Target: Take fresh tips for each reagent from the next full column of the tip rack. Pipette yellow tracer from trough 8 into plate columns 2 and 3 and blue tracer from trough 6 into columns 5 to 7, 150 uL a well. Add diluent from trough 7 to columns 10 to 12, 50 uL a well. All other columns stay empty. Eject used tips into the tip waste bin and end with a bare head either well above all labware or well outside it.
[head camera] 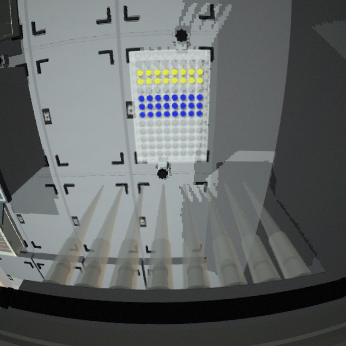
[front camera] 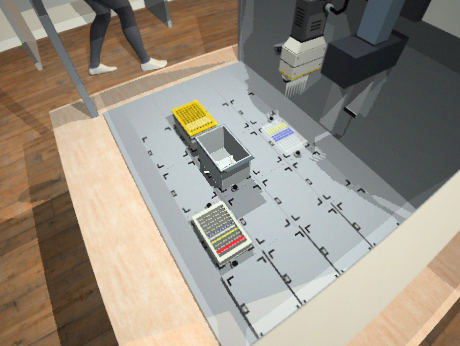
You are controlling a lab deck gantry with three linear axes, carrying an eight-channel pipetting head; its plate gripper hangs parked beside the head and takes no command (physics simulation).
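The eight-channel head [front camera: 302, 57] is raised high and carries a row of eight tips [front camera: 296, 86] [head camera: 162, 235]; they look clear, with no coloured liquid. In the head view their ends show beyond the column 12 edge of the plate [front camera: 285, 136] [head camera: 170, 90]. The plate has yellow wells in columns 2 and 3 and blue wells in columns 5 to 7; its other wells look colourless. The trough block [front camera: 222, 232] shows blue, pale, yellow and red bands. The yellow tip rack [front camera: 194, 118] has pale tips in its near part. The parked gripper [front camera: 350, 112] hangs beside the head, its opening unclear.
The grey tip waste bin [front camera: 235, 176] stands between the tip rack and the trough block, its walls rising above the deck, with pale tips [front camera: 226, 162] inside. Dark clamp knobs [head camera: 181, 35] [head camera: 162, 173] stand at both ends of the plate.
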